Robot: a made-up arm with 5 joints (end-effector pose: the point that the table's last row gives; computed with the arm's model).
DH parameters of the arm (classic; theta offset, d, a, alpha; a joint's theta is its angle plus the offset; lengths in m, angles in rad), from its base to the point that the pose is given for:
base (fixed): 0 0 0.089 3.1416
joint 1: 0 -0.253 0.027 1.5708
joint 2: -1.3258 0 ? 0
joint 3: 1.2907 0 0.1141 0
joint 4: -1.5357 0.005 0 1.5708
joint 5: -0.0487 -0.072 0 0
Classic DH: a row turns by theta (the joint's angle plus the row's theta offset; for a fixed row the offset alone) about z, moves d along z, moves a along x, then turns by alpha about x.
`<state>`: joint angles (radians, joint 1 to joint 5).
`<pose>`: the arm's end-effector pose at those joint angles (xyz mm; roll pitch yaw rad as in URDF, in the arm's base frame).
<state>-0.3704 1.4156 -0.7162 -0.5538 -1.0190</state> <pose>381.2 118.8 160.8 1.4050 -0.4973 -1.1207</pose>
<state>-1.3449 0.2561 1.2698 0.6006 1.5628</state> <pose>97.5 59.1 190.2 0.5550 0.0299 2.8675</pose>
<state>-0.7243 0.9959 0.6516 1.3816 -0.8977</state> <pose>139.3 51.2 172.3 -1.4324 0.6199 -0.7658</pose>
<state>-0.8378 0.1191 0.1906 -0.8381 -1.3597</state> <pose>248.9 185.1 377.8 2.1050 -0.1401 -0.8154</pose>
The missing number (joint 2, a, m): 0.1278
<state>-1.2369 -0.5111 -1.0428 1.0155 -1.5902</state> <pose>101.7 51.8 527.3 2.1102 0.0585 -0.2989</pose>
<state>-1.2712 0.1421 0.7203 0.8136 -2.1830</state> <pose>127.0 139.9 215.8 -0.0832 -0.0645 -0.9578</pose>
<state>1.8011 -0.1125 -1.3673 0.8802 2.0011</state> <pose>68.8 -107.9 534.2 -2.2056 0.3125 -0.4530</pose>
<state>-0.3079 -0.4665 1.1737 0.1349 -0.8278</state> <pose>217.2 46.0 252.9 0.6012 -0.4401 -0.7071</pose>
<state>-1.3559 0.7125 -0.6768 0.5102 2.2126</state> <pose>149.6 301.1 289.1 -0.9385 0.4980 -3.0199</pose>
